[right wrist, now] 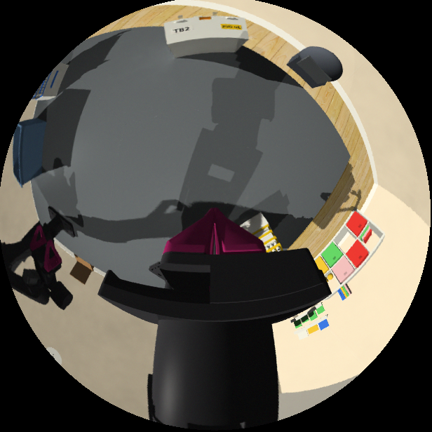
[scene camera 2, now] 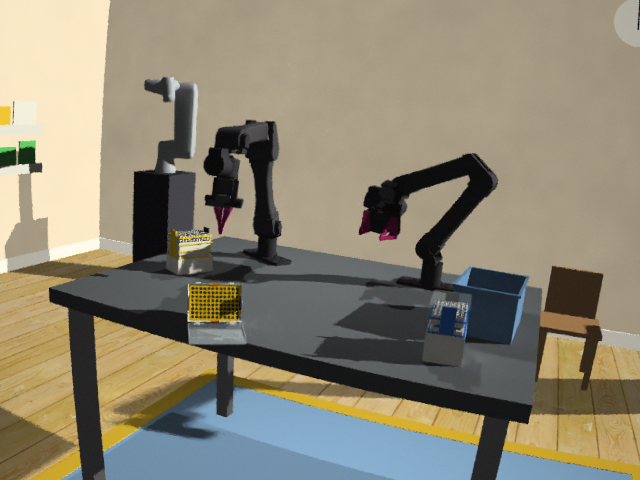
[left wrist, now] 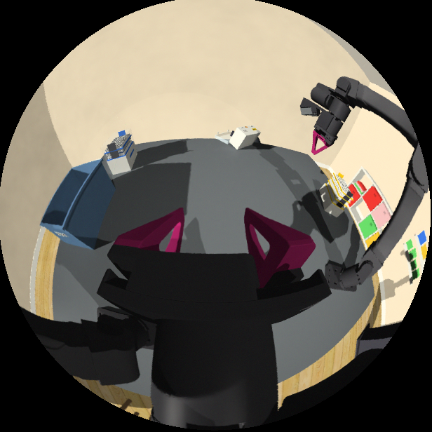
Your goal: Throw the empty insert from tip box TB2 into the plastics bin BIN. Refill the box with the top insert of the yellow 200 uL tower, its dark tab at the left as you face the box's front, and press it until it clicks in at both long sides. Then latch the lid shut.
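Frame: origin at the left arm's base, x ahead, y left, z up, level; centimetres.
Seen in the pictures: left gripper, between the fingertips: [scene camera 2: 369, 235]; right gripper, between the fingertips: [scene camera 2: 220, 234]; left arm's base, origin of its link: [scene camera 2: 429, 286]; right arm's base, origin of its link: [scene camera 2: 266, 258].
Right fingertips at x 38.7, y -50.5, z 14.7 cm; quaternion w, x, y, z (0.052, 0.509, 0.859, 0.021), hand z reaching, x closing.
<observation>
Offsets run from my right fingertips to a thing's middle. "spot": to the spot under its first point. Level surfaces: height alone.
Tip box TB2 [left wrist: 245, 137] [right wrist: 206, 41] stands at the table's front edge with its lid {spot: dz -14.5, dx +30.2, dy +19.0 cm} [scene camera 2: 217, 333] open. A yellow insert {dz -9.0, dx +27.1, dy +16.3 cm} [scene camera 2: 214, 302] with dark, empty-looking holes sits in it. The yellow 200 uL tower {dz -9.4, dx -9.0, dy -16.3 cm} [scene camera 2: 190, 253] [left wrist: 336, 194] [right wrist: 261, 232] stands at the table's left in scene camera 2, its inserts stacked; the right wrist view shows part of it behind my fingers. The plastics bin {dz -8.7, dx -10.7, dy +71.4 cm} [scene camera 2: 488, 312] [left wrist: 90, 215] [right wrist: 31, 150] stands at the right. My right gripper [scene camera 2: 221, 231] [left wrist: 312, 153] [right wrist: 214, 212] is shut and empty, above and beside the tower. My left gripper [scene camera 2: 375, 233] [left wrist: 213, 212] is open and empty, high above the table.
A blue tower {dz -8.5, dx +13.5, dy +65.0 cm} [scene camera 2: 445, 335] [left wrist: 120, 162] stands in front of the bin in scene camera 2, near the table's {dz -14.7 cm} [scene camera 2: 310, 330] right front edge. A grey robot arm [scene camera 2: 185, 118] on a dark pedestal [scene camera 2: 164, 214] stands behind the table. A chair [scene camera 2: 574, 291] is beyond its right end.
</observation>
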